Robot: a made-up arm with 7 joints.
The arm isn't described. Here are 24 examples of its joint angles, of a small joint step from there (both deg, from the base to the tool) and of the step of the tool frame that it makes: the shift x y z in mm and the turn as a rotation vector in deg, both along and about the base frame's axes.
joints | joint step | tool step
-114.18 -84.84 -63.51 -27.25 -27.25 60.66 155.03 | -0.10 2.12 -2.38 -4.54 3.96 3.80 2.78 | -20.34 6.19 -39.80 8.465 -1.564 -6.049
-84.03 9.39 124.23 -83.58 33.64 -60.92 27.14 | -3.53 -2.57 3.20 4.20 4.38 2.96 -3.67 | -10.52 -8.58 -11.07 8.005 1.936 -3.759
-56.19 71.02 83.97 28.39 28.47 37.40 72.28 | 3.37 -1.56 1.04 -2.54 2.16 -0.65 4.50 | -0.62 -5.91 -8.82 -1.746 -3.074 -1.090
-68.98 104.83 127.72 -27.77 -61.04 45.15 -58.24 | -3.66 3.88 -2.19 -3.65 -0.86 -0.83 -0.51 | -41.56 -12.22 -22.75 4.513 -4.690 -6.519
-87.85 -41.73 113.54 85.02 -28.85 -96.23 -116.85 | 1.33 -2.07 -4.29 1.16 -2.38 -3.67 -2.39 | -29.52 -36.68 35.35 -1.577 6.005 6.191
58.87 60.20 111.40 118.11 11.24 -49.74 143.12 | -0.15 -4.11 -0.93 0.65 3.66 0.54 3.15 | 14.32 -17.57 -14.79 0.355 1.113 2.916
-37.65 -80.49 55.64 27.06 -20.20 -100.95 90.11 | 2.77 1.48 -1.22 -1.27 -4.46 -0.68 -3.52 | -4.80 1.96 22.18 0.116 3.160 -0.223
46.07 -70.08 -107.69 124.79 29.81 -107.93 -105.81 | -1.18 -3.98 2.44 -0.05 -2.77 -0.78 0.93 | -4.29 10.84 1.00 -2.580 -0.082 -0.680
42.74 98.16 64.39 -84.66 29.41 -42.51 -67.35 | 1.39 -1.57 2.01 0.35 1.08 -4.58 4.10 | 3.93 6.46 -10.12 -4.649 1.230 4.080
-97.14 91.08 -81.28 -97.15 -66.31 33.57 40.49 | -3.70 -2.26 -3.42 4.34 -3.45 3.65 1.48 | -2.89 -55.95 -17.58 -0.867 5.529 -9.318
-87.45 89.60 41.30 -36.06 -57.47 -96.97 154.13 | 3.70 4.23 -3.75 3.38 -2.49 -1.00 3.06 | 23.78 33.96 -36.87 -6.806 6.171 2.330
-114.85 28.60 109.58 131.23 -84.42 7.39 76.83 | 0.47 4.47 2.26 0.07 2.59 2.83 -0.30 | 1.45 -4.96 -17.27 0.497 -5.496 -0.415
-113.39 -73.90 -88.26 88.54 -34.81 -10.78 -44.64 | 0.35 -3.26 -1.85 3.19 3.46 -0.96 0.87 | 26.53 39.23 -29.59 -5.506 4.819 2.740
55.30 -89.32 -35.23 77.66 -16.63 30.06 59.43 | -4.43 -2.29 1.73 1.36 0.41 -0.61 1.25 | 22.55 12.29 2.16 2.022 -3.875 -0.311
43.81 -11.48 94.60 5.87 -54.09 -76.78 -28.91 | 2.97 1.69 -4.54 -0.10 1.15 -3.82 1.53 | 17.67 -37.62 20.56 3.815 6.510 3.086
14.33 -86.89 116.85 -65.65 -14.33 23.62 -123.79 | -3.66 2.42 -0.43 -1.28 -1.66 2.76 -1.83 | 22.53 22.88 1.68 0.938 -1.876 -7.200
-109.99 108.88 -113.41 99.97 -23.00 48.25 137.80 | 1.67 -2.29 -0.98 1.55 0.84 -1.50 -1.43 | -1.82 0.06 24.92 -1.145 4.529 -2.376
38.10 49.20 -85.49 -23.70 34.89 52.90 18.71 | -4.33 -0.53 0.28 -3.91 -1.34 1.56 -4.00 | 3.02 6.95 0.27 -3.331 -4.106 -5.735
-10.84 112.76 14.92 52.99 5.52 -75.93 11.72 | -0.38 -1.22 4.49 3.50 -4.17 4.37 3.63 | -23.76 6.62 4.15 5.942 9.342 -4.527
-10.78 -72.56 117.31 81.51 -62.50 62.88 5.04 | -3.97 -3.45 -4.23 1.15 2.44 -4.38 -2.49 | 12.27 -21.82 9.12 -1.710 4.669 -0.351
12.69 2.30 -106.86 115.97 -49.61 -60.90 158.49 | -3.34 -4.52 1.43 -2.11 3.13 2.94 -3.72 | -11.93 22.26 -26.57 -8.057 -3.107 3.996
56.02 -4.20 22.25 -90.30 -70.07 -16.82 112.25 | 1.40 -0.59 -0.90 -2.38 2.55 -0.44 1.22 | 1.61 13.91 0.80 -1.508 1.453 -2.261
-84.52 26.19 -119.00 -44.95 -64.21 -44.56 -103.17 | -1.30 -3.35 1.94 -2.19 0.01 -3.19 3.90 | -18.53 0.82 2.26 -0.418 5.572 -4.438
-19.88 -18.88 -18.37 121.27 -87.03 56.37 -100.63 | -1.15 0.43 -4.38 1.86 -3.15 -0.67 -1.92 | -18.79 -10.78 5.56 1.230 -6.312 4.046
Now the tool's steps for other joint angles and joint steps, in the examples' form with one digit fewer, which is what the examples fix.
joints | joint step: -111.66 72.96 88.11 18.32 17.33 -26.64 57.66 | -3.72 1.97 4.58 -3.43 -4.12 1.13 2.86
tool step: -26.8 -14.5 11.9 3.30 -13.36 2.88
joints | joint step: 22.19 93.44 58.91 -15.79 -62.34 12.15 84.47 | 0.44 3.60 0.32 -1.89 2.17 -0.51 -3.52
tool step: 32.4 15.7 5.5 -0.92 -2.80 -3.73
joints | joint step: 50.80 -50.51 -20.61 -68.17 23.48 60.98 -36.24 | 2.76 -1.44 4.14 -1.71 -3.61 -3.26 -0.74
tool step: -2.6 -4.9 10.4 -0.75 1.41 3.77
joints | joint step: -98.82 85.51 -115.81 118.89 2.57 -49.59 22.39 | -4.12 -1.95 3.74 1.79 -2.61 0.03 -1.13
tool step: -20.5 5.0 -26.2 0.55 -5.05 -2.19
